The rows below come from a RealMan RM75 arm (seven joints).
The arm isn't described. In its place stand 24 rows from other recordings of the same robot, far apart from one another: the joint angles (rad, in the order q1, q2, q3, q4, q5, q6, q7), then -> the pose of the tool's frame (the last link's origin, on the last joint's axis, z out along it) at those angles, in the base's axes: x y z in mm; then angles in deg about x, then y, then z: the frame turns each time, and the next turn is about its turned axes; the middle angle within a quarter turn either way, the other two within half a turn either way.
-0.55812, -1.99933, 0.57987, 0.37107, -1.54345, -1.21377, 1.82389 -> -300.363 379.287 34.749 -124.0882 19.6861 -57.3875
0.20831, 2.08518, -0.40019, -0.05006, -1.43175, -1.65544, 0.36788 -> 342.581 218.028 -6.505 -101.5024 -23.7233 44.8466
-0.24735, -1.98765, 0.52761, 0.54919, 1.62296, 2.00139, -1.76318 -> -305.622 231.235 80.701 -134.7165 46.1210 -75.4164
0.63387, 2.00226, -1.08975, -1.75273, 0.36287, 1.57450, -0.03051 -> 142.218 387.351 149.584 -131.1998 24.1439 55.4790
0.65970, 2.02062, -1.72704, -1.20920, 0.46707, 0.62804, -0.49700 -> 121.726 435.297 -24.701 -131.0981 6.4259 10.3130
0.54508, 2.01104, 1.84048, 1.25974, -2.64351, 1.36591, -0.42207 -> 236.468 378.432 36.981 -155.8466 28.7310 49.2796
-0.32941, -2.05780, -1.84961, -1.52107, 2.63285, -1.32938, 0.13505 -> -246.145 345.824 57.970 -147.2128 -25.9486 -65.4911
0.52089, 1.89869, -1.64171, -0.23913, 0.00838, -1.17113, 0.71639 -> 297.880 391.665 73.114 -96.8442 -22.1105 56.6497
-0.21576, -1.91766, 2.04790, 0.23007, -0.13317, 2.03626, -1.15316 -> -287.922 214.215 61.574 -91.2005 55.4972 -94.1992
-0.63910, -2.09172, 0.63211, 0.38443, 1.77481, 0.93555, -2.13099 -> -290.925 395.832 -23.463 -131.6785 8.1628 -96.4551
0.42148, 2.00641, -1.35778, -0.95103, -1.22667, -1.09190, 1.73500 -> 180.241 376.470 20.862 -140.1372 -32.8015 48.5507
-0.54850, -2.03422, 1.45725, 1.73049, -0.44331, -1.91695, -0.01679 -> -157.827 312.052 49.973 -166.4621 -36.8477 -60.0507
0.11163, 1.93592, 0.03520, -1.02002, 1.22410, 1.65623, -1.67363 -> 410.168 176.615 235.201 -106.8470 2.5287 47.1219
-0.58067, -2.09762, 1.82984, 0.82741, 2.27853, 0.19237, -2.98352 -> -203.550 412.177 -86.464 -130.2426 -5.7561 -56.4148
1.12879, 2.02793, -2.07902, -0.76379, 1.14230, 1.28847, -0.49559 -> 101.519 339.969 -125.797 172.2359 30.4997 26.6675
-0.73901, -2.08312, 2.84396, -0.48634, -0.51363, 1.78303, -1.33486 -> -253.701 330.340 6.391 -148.3172 35.7902 -48.5479
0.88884, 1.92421, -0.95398, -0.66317, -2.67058, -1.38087, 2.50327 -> 243.871 419.712 36.598 -168.4686 24.7017 58.2458
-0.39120, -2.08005, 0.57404, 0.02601, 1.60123, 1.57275, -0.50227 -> -294.811 252.968 -54.025 -127.1346 34.8073 -38.1063
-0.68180, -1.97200, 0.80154, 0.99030, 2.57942, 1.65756, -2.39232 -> -258.943 369.905 71.147 -169.0182 -14.5187 -59.7394
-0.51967, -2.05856, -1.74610, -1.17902, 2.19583, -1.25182, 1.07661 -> -187.862 362.633 -24.615 -163.2420 -4.4707 -21.1523
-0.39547, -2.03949, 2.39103, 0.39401, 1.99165, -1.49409, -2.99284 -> -281.692 324.195 31.878 -69.9105 17.3568 -45.0439
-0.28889, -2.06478, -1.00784, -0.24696, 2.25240, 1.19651, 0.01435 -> -367.122 295.945 17.009 -82.5924 -1.6042 -41.3148
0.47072, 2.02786, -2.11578, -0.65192, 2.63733, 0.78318, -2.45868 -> 201.122 323.292 -116.763 -148.8559 -25.3841 14.7379
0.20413, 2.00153, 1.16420, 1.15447, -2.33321, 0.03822, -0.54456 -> 244.983 351.247 -46.679 -121.8278 3.3629 32.4091
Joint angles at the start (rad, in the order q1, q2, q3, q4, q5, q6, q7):
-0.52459, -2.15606, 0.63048, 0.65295, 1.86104, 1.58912, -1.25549
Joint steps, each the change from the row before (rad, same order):
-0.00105, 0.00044, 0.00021, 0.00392, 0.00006, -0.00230, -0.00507
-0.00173, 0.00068, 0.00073, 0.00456, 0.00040, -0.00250, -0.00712
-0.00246, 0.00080, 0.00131, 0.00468, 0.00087, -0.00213, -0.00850
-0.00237, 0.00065, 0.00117, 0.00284, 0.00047, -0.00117, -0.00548
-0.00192, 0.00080, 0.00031, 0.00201, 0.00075, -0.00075, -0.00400
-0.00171, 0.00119, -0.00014, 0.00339, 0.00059, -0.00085, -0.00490
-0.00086, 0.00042, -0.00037, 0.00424, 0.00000, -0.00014, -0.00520
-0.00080, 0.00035, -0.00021, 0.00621, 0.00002, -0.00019, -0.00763
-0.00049, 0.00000, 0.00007, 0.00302, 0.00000, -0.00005, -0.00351
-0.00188, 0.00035, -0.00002, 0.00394, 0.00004, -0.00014, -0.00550
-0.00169, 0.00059, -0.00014, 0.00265, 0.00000, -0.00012, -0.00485
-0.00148, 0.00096, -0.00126, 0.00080, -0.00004, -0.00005, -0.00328
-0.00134, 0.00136, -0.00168, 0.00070, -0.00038, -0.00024, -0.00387
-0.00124, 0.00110, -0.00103, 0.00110, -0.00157, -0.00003, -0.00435
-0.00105, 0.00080, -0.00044, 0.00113, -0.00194, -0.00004, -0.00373
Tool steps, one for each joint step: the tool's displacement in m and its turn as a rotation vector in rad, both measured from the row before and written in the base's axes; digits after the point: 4 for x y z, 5 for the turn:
0.0003, 0.0009, 0.0008, 0.00113, 0.00163, 0.00215
0.0005, 0.0012, 0.0009, 0.00009, 0.00190, 0.00247
0.0007, 0.0013, 0.0009, -0.00142, 0.00192, 0.00210
0.0008, 0.0010, 0.0005, -0.00124, 0.00122, 0.00035
0.0005, 0.0008, 0.0005, -0.00069, 0.00118, 0.00032
0.0004, 0.0009, 0.0010, 0.00045, 0.00160, 0.00082
0.0004, 0.0007, 0.0010, 0.00061, 0.00037, 0.00111
0.0005, 0.0009, 0.0013, 0.00050, 0.00045, 0.00190
0.0003, 0.0004, 0.0005, 0.00013, 0.00020, 0.00056
0.0008, 0.0009, 0.0008, -0.00006, 0.00019, 0.00027
0.0006, 0.0007, 0.0007, -0.00037, -0.00011, 0.00068
0.0002, 0.0006, 0.0007, 0.00020, -0.00067, 0.00123
0.0001, 0.0007, 0.0009, 0.00063, -0.00100, 0.00220
0.0003, 0.0007, 0.0009, 0.00062, -0.00198, 0.00192
0.0004, 0.0006, 0.0008, 0.00063, -0.00201, 0.00132

